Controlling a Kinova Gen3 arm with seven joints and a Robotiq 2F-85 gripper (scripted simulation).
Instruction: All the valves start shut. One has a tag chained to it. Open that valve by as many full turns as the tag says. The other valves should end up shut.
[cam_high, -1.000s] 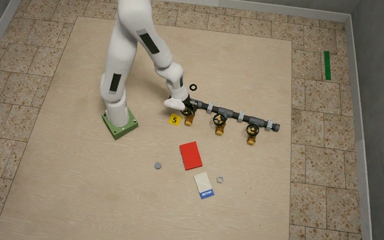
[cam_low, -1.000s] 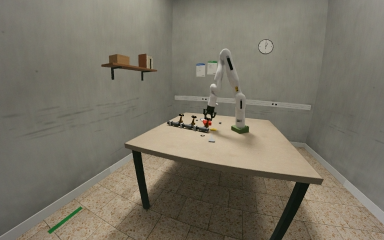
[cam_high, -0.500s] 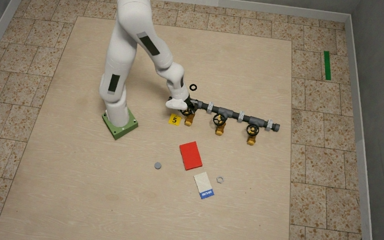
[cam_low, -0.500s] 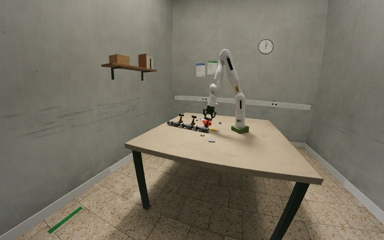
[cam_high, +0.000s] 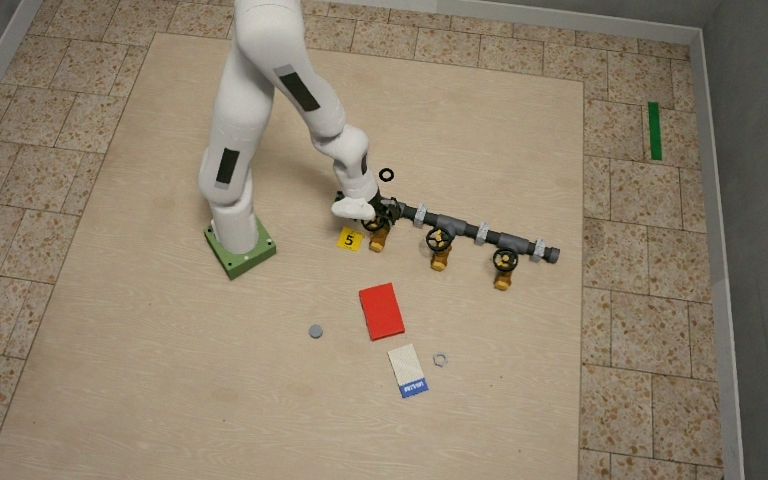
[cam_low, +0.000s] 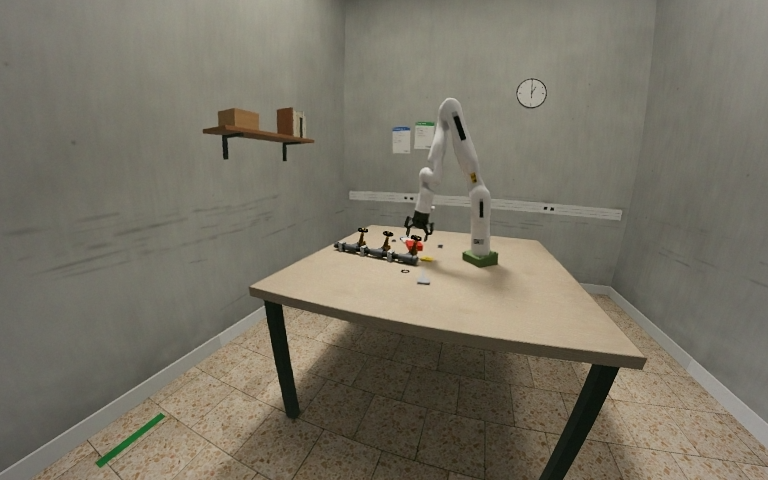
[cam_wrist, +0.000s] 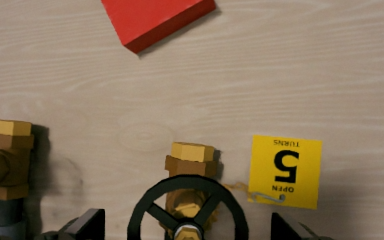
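My hand is 110 mm above the yellow tag, 60 mm past it and 10 mm to the left of it. Round my hand: blue card: 290 mm to the right, 190 mm ahead, 100 mm below; then red block: 180 mm to the right, 100 mm below, 80 mm ahead; then grey disc: 270 mm to the right, 100 mm below, 50 mm behind.
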